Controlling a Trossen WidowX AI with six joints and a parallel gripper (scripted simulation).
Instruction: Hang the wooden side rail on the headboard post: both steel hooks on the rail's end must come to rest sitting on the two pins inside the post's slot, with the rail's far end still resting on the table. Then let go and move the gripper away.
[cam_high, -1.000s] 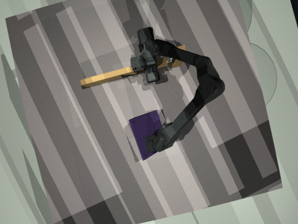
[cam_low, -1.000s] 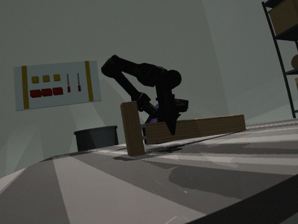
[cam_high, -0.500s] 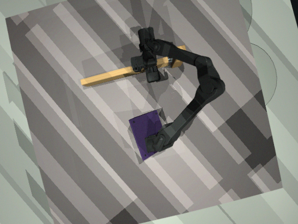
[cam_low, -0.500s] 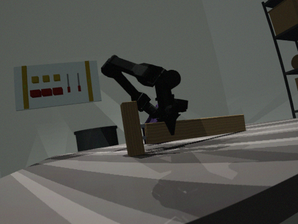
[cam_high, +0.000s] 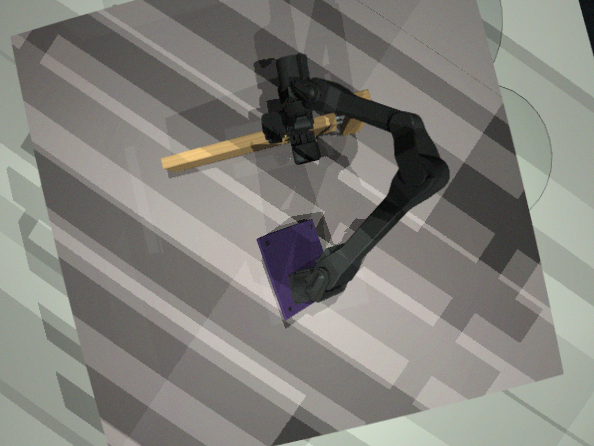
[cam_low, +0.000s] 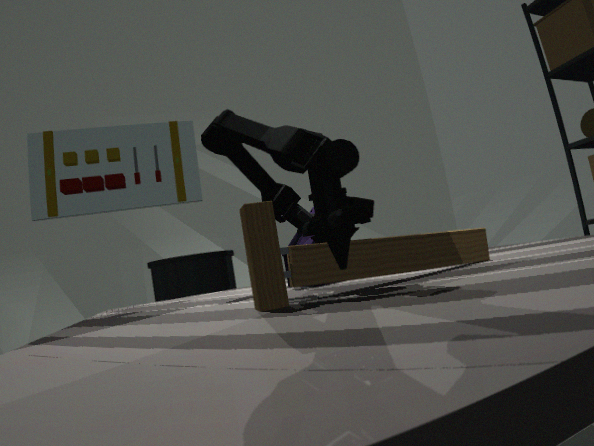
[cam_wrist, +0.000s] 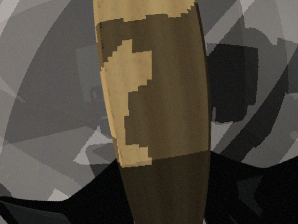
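Now: gripper tip 130 mm to the left of the headboard post and 40 mm below it.
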